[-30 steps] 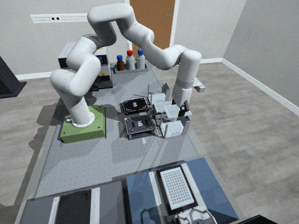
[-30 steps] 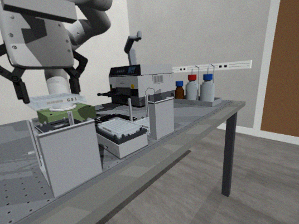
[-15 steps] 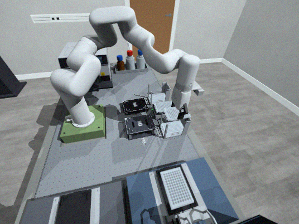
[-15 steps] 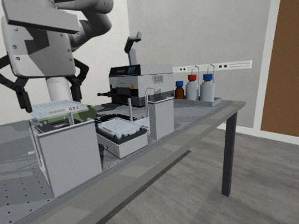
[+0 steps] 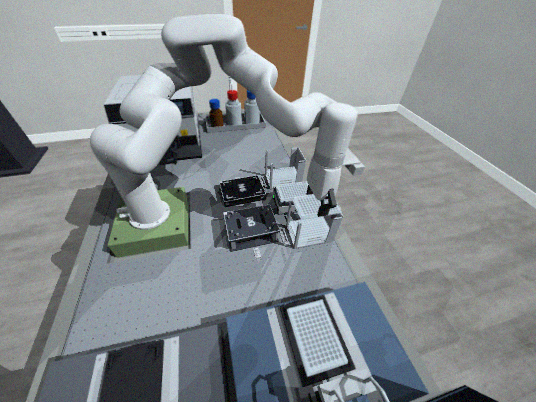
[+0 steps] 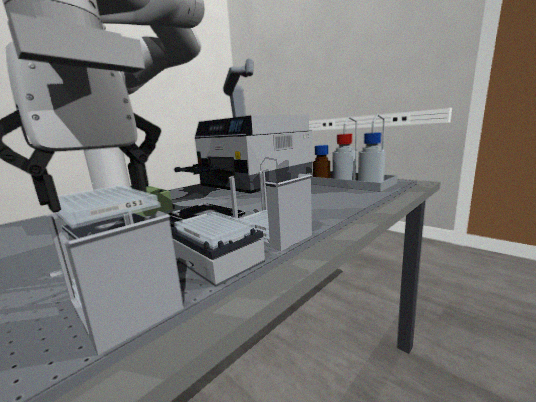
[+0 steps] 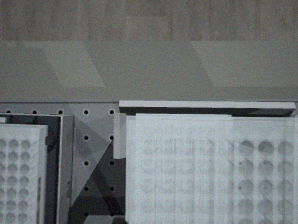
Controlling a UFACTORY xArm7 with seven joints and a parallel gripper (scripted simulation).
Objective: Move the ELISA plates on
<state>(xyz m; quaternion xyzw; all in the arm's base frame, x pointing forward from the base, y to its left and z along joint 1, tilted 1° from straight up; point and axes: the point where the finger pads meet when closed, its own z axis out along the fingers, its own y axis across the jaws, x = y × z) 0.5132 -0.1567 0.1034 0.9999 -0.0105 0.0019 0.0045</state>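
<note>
My hand is 9 cm past the DONE label and 15 cm above it. Also, from my hand: black RG nest (19 cm behind, 5 cm to the left, 10 cm below); then black N6 nest (19 cm behind, 25 cm to the left, 13 cm below).
</note>
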